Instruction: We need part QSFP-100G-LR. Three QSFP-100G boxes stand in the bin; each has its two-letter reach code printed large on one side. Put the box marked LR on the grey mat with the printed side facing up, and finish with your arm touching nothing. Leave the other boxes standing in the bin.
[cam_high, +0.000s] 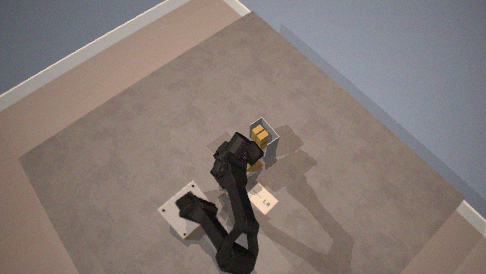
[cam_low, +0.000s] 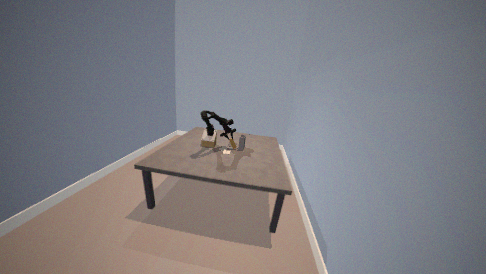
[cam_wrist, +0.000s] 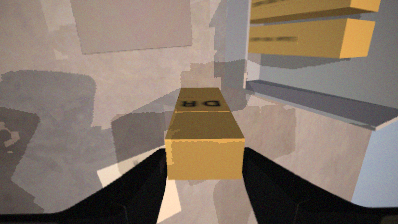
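My gripper tip is now 13 cm to the right of the grey mat and 11 cm above it.
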